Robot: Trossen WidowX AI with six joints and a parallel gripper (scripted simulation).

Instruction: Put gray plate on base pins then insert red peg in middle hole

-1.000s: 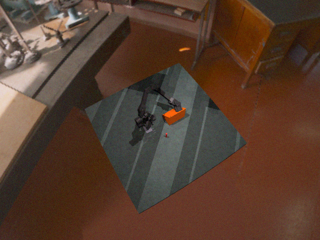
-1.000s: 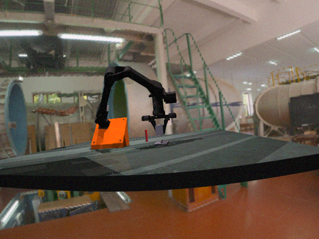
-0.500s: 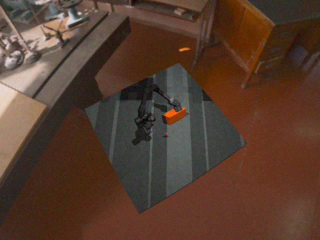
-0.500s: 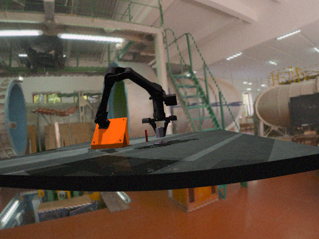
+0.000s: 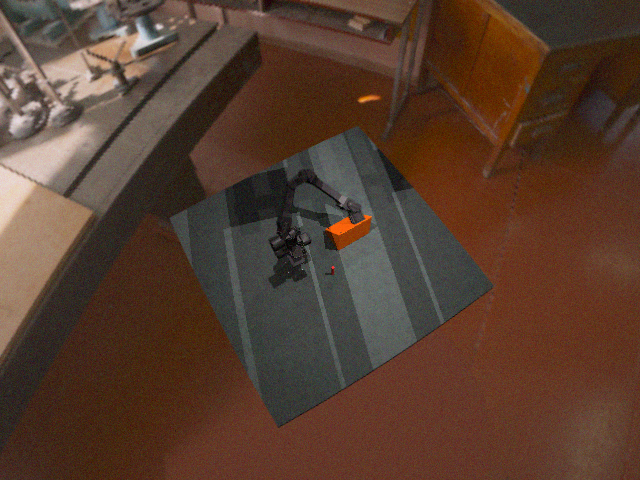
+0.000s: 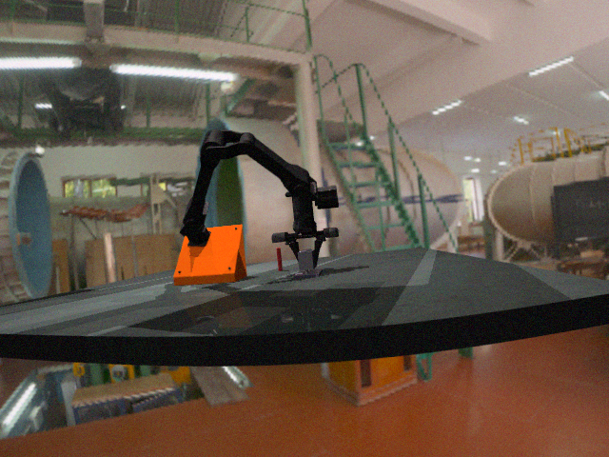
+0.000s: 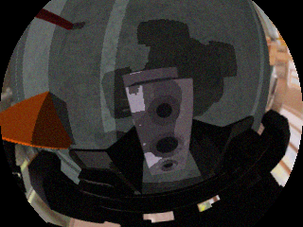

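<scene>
Right now the base is 2 cm below my gripper tip. From my gripper tip the other things lie so: gray plate (3 cm above); red peg (13 cm behind, 18 cm to the left, 1 cm above).
</scene>
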